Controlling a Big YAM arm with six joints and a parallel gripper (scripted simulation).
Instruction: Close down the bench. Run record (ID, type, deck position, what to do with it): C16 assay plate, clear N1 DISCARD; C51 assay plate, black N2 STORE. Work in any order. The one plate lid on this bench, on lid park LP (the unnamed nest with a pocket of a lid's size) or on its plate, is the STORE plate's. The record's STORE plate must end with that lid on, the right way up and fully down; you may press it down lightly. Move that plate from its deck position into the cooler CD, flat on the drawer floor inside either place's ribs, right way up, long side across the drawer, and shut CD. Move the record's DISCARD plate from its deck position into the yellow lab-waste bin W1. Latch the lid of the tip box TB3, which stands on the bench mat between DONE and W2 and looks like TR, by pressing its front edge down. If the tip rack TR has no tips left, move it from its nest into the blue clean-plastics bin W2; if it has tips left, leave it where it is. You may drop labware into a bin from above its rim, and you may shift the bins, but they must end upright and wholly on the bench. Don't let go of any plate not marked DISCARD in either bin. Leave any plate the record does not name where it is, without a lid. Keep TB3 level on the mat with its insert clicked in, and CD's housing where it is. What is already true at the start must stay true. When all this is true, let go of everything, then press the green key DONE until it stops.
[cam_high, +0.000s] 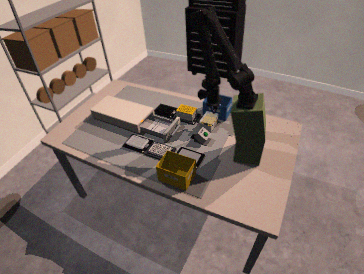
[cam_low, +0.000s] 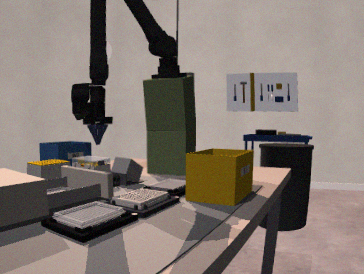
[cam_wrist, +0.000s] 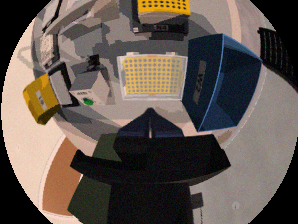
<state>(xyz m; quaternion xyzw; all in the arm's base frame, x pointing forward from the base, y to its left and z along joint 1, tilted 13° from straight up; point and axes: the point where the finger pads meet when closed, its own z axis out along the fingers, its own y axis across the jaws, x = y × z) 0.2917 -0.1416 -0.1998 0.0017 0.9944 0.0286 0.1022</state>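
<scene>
Now: hand 80 mm above the tip box TB3 and 40 mm short of it. The rest, counted from my hand: DONE key block (150 mm to the left, 70 mm below, 10 mm ahead); then blue bin W2 (160 mm to the right, 90 mm below, 40 mm ahead); then green key DONE (150 mm to the left, 60 mm below, 10 mm behind).
</scene>
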